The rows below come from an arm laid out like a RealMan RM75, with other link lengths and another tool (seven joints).
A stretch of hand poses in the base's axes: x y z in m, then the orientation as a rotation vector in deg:
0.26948, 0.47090, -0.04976, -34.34, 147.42, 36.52
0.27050, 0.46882, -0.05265, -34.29, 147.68, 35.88
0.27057, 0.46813, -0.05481, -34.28, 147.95, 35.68
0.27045, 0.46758, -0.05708, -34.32, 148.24, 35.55
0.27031, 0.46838, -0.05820, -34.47, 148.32, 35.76
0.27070, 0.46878, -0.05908, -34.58, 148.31, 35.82
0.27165, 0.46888, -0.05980, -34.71, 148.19, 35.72
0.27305, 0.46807, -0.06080, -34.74, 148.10, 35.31
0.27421, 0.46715, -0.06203, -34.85, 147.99, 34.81
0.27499, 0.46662, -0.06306, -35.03, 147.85, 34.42
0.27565, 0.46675, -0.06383, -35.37, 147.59, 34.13
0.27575, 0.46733, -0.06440, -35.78, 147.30, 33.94
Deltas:
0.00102, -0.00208, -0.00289, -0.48, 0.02, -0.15
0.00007, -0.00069, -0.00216, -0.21, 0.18, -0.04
-0.00012, -0.00055, -0.00227, -0.19, 0.22, 0.01
-0.00014, 0.00080, -0.00112, 0.08, 0.15, 0.15
0.00039, 0.00040, -0.00088, 0.02, 0.01, 0.09
0.00095, 0.00010, -0.00072, -0.05, -0.14, 0.07
0.00140, -0.00081, -0.00100, -0.23, -0.22, -0.06
0.00116, -0.00092, -0.00123, -0.30, -0.27, -0.02
0.00078, -0.00053, -0.00103, -0.23, -0.26, 0.05
0.00066, 0.00013, -0.00077, -0.16, -0.33, 0.18
0.00010, 0.00058, -0.00057, -0.10, -0.32, 0.25

